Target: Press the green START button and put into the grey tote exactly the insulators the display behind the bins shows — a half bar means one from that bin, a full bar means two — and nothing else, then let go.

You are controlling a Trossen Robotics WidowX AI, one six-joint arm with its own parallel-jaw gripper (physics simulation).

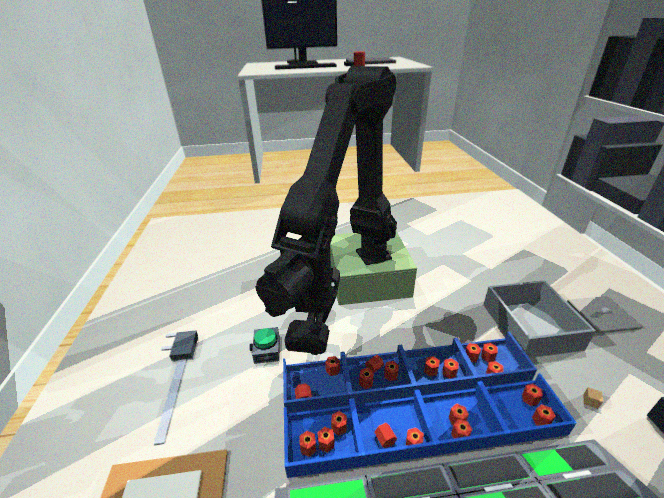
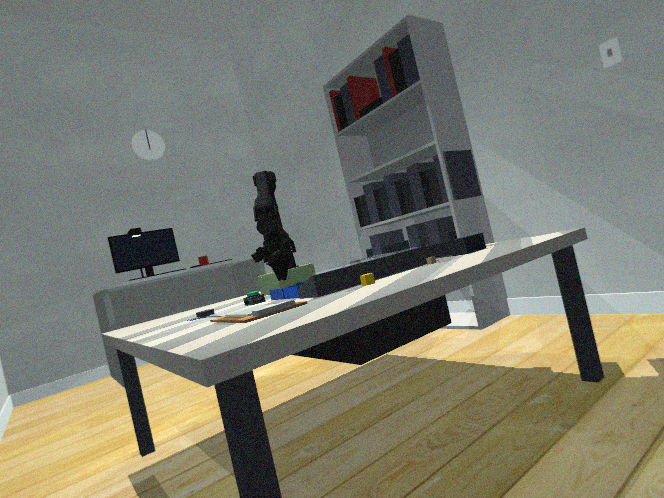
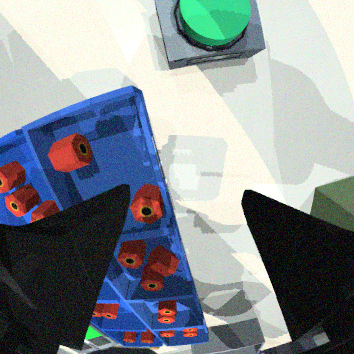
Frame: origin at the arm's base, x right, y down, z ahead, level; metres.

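Seen in the pictures: gripper, fingertip midpoint: (image 2: 282, 280) (image 3: 187, 194); arm's base, link origin: (image 1: 373, 254) (image 2: 288, 268).
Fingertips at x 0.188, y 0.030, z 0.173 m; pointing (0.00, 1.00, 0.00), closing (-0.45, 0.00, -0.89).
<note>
Offsets run from my fingertips to a thing's middle. "spot": to the spot under its first point.
My gripper (image 1: 307, 343) (image 3: 187, 194) is open and empty, above the back left corner of the blue bins (image 1: 375, 458) (image 3: 152, 135). The back left bin holds two red insulators, one @[dx -0.014, dy +0.036, dz +0.039 m] (image 1: 332, 365) (image 3: 147, 203) near its back right corner and one @[dx +0.051, dy +0.036, dz +0.076 m] (image 1: 303, 391) (image 3: 70, 152) near its front. The other bins hold two or three each. The green START button @[dx +0.091, dy +0.033, dz -0.057 m] (image 1: 264, 336) (image 2: 253, 294) (image 3: 215, 20) is left of the gripper. The grey tote @[dx -0.436, dy +0.027, dz +0.071 m] (image 1: 557, 343) stands behind the bins at the right; no insulator shows in it. The display @[spot: dx -0.039, dy +0.007, dz +0.263 m] (image 1: 407, 482) shows green bars and is cut off by the frame.
A caliper @[dx +0.273, dy +0.044, dz -0.045 m] (image 1: 183, 344) lies at the left, and a brown-edged board @[spot: dx +0.197, dy +0.048, dz +0.135 m] (image 1: 217, 463) at the front left. A small tan block @[dx -0.399, dy +0.044, dz +0.241 m] (image 1: 592, 397) lies right of the bins. A flat grey plate @[dx -0.603, dy +0.050, dz +0.099 m] (image 1: 608, 316) lies beside the tote. The arm stands on a green block (image 1: 375, 286).
</note>
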